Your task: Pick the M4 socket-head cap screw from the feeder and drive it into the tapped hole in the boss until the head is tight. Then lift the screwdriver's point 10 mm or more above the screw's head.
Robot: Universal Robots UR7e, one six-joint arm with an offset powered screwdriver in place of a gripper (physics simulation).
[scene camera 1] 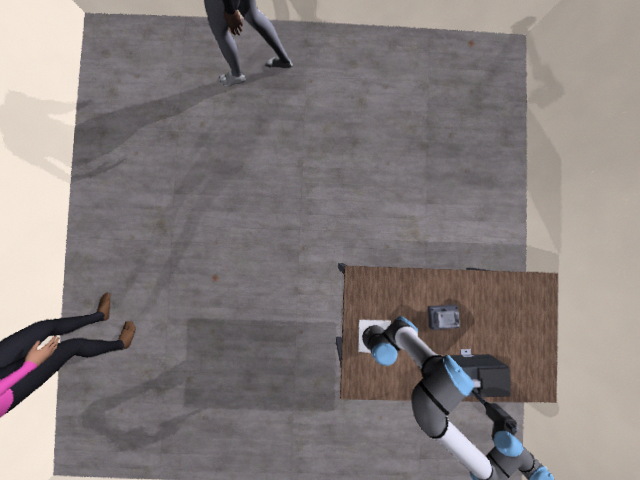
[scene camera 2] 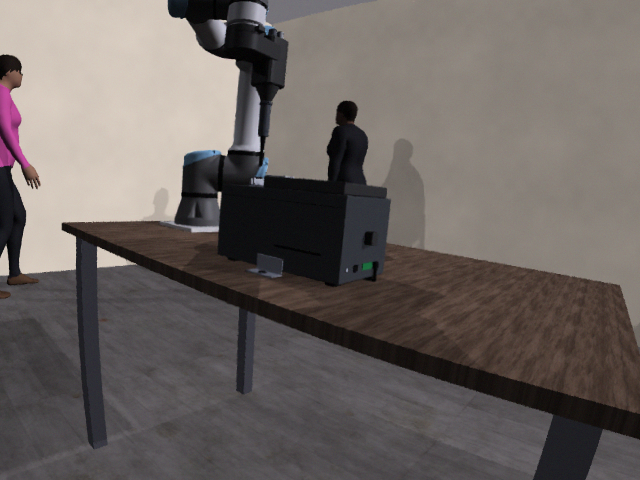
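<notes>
The screw feeder (scene camera 1: 494, 381) (scene camera 2: 289, 222), a dark box with a raised lid, stands on the table. My screwdriver (scene camera 1: 474, 391) (scene camera 2: 261, 164) points down, its thin bit a little above the feeder's small silver pick-up part (scene camera 1: 476, 383) (scene camera 2: 256, 181) in scene camera 2. The bit appears apart from that part. The M4 screw is too small to make out, and I cannot tell whether one is on the bit. A grey block (scene camera 1: 443, 317) with a lighter recessed top, apparently the part with the boss, stands on the table. It does not show in scene camera 2.
The wooden table (scene camera 1: 527, 310) (scene camera 2: 491, 310) carries my arm's base (scene camera 2: 197, 211) on a white plate (scene camera 1: 364, 343). A small metal bracket (scene camera 1: 465, 352) (scene camera 2: 269, 264) stands beside the feeder. A person in pink (scene camera 1: 18, 382) (scene camera 2: 11, 129) and a dark-clothed person (scene camera 2: 348, 144) are away from the table.
</notes>
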